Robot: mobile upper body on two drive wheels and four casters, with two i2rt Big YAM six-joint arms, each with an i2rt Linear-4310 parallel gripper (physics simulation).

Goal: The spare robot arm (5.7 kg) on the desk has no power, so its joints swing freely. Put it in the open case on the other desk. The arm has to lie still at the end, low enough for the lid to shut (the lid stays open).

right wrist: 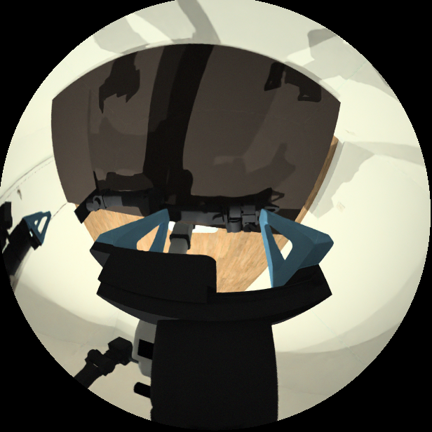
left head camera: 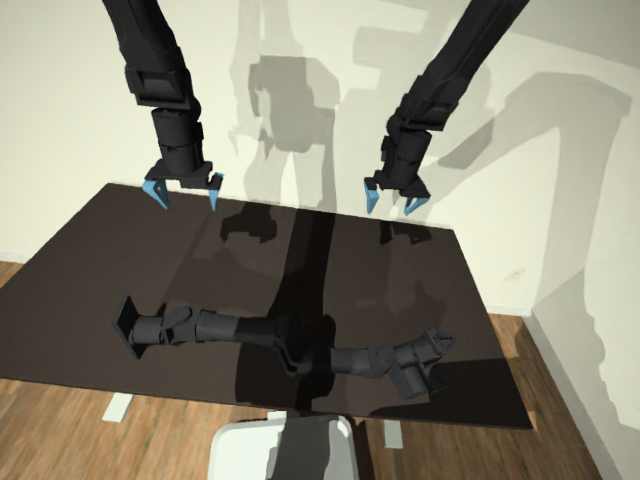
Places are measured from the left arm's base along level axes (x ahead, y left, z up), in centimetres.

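Where they show: left gripper, fingertip midpoint: [left head camera: 191, 208]; right gripper, fingertip midpoint: [left head camera: 386, 213].
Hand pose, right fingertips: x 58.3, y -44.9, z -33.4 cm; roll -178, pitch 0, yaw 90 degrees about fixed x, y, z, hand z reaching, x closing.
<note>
After its pixels a point has its place.
The spare arm [left head camera: 232, 328] [right wrist: 122, 201] lies stretched out along the near part of the dark desk [left head camera: 248, 279] @(x 64.3, y -9.6, z -69.0 cm) [right wrist: 225, 135]. In the left head camera its square base plate stands on edge at the left, and its small gripper end lies at the right. My left gripper [left head camera: 190, 206] @(x 57.9, y 0.1, z -33.4 cm) is open and empty, high above the desk's far left part. My right gripper [left head camera: 388, 210] @(x 58.3, y -44.9, z -33.4 cm) [right wrist: 214, 213] is open and empty, high above the far right part. Both are well apart from the spare arm. The open case and the other desk do not show in these views.
A pale wall [left head camera: 62, 129] @(x 119.1, y 62.3, z -48.4 cm) stands behind the desk. The robot's white base [left head camera: 242, 449] @(x 23.5, y -7.5, z -115.0 cm) is at the desk's near edge. Wooden floor [left head camera: 170, 428] @(x 36.3, y 26.0, z -141.0 cm) shows around it. Dark shadows of my arms fall across the desk and the spare arm's middle.
</note>
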